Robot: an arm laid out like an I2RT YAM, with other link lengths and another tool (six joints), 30 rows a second.
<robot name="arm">
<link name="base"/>
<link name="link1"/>
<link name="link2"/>
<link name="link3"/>
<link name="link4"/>
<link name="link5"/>
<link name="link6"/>
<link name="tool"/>
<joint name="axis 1" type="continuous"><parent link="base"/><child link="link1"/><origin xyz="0 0 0.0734" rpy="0 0 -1.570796"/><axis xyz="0 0 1"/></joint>
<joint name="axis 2" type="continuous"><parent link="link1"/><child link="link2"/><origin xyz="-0.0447 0.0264 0.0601" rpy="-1.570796 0 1.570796"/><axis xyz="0 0 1"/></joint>
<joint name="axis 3" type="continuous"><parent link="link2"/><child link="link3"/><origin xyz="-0.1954 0 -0.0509" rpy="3.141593 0 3.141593"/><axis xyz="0 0 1"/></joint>
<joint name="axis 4" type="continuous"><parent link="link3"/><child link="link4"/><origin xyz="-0.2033 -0.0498 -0.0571" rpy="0 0 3.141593"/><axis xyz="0 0 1"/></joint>
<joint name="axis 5" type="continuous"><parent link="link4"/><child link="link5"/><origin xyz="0.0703 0.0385 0.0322" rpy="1.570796 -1.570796 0"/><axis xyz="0 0 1"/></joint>
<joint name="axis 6" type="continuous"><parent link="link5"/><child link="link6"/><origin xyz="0 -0.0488 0.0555" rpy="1.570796 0 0"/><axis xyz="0 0 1"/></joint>
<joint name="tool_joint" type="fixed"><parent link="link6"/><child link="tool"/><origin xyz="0.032 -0.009 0.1" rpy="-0.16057 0 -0.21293"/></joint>
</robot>
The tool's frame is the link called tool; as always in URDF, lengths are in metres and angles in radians. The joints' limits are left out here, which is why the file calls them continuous.
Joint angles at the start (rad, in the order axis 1, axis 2, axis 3, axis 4, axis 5, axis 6):
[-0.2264, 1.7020, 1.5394, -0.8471, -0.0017, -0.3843]
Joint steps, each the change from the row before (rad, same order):
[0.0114, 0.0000, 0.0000, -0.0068, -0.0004, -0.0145]
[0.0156, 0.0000, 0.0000, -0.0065, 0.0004, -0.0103]
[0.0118, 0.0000, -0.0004, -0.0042, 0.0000, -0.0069]
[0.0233, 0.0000, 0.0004, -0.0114, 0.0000, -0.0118]
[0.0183, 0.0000, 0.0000, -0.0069, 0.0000, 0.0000]
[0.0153, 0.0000, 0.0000, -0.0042, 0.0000, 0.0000]
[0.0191, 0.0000, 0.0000, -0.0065, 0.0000, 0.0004]
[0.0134, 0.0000, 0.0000, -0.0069, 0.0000, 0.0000]
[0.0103, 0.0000, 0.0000, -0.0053, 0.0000, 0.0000]
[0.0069, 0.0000, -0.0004, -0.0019, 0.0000, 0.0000]
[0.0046, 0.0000, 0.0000, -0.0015, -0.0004, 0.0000]
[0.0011, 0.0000, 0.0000, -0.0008, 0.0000, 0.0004]
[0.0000, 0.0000, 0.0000, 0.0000, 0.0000, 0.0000]
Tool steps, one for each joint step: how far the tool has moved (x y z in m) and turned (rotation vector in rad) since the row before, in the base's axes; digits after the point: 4 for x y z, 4 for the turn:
[0.0002, 0.0048, -0.0006, -0.0057, 0.0082, 0.0239]
[0.0004, 0.0061, -0.0006, -0.0043, 0.0075, 0.0242]
[0.0003, 0.0046, -0.0005, -0.0026, 0.0052, 0.0177]
[0.0000, 0.0092, -0.0010, -0.0040, 0.0119, 0.0334]
[-0.0001, 0.0070, -0.0008, 0.0011, 0.0068, 0.0183]
[0.0001, 0.0058, -0.0005, 0.0006, 0.0042, 0.0153]
[-0.0002, 0.0072, -0.0007, 0.0010, 0.0064, 0.0188]
[-0.0007, 0.0051, -0.0008, 0.0007, 0.0069, 0.0134]
[-0.0006, 0.0039, -0.0006, 0.0005, 0.0053, 0.0103]
[-0.0002, 0.0026, -0.0003, 0.0002, 0.0023, 0.0069]
[-0.0001, 0.0018, -0.0002, 0.0005, 0.0015, 0.0048]
[-0.0001, 0.0004, -0.0001, 0.0003, 0.0008, 0.0007]
[0.0000, 0.0000, 0.0000, 0.0000, 0.0000, 0.0000]

